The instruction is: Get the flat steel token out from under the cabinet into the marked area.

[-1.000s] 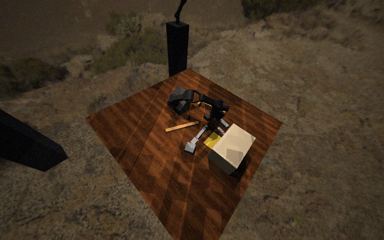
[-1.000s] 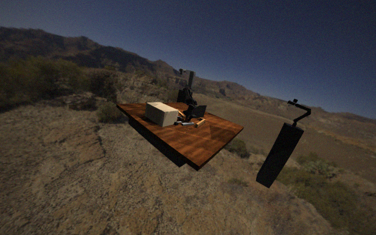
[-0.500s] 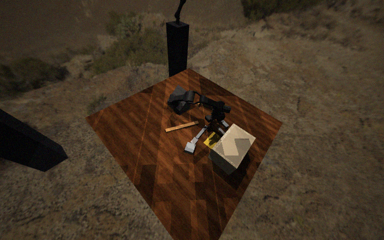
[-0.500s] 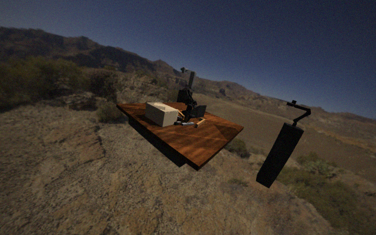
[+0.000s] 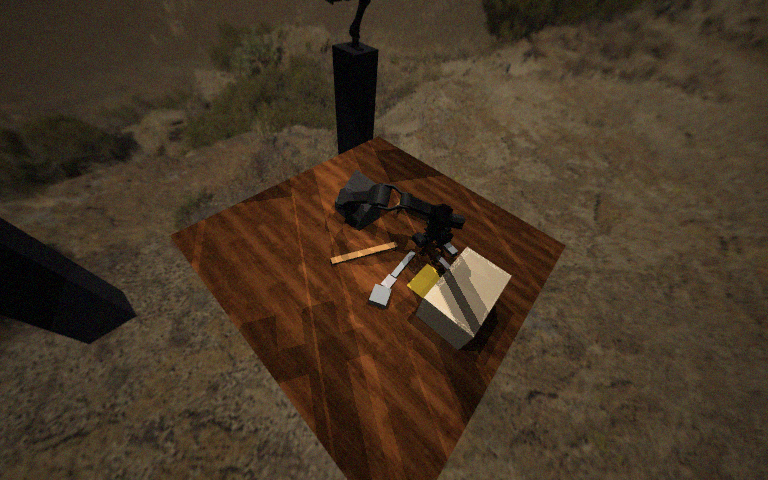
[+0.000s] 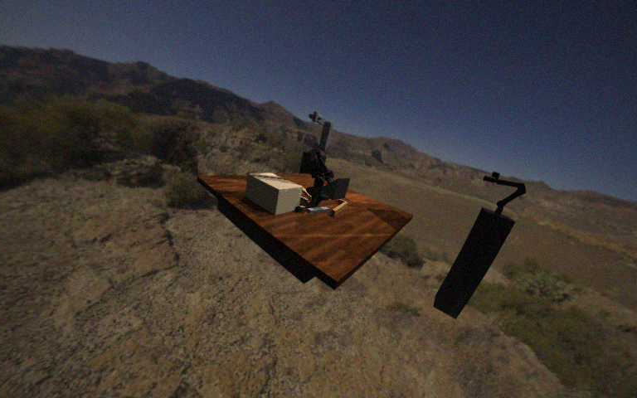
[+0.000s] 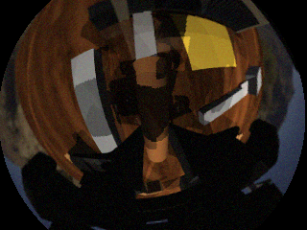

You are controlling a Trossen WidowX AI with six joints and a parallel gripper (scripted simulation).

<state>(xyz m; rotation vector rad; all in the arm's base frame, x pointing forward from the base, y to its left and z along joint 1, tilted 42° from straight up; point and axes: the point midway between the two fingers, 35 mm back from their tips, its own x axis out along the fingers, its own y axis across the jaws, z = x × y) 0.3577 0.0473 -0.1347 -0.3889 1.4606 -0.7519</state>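
Now: gripper tip 7 cm to the right of the grey bar and 4 cm short of it. From my gripper tip the other things lie so: steel token: 28 cm ahead, 11 cm to the right; wooden stick: 24 cm to the right, 17 cm behind; grey scraper: 22 cm to the right, 1 cm behind.
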